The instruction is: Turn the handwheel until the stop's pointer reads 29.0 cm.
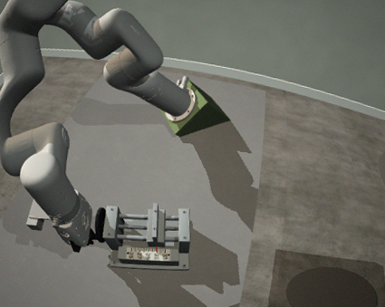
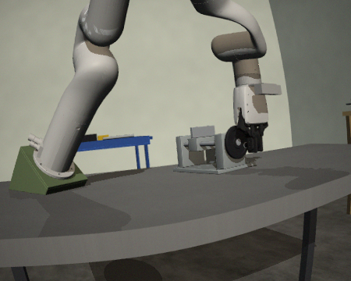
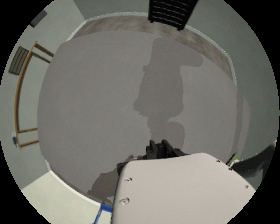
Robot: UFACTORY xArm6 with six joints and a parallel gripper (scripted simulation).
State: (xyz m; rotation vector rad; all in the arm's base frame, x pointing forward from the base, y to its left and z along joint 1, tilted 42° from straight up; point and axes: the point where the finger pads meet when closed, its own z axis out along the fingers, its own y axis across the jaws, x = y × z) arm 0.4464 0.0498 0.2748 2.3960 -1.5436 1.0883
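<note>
Right now the black handwheel is 1 cm behind my hand and 2 cm to the left of it. From my hand the other things lie so: movable stop 6 cm behind, 16 cm to the left, 2 cm above.
</note>
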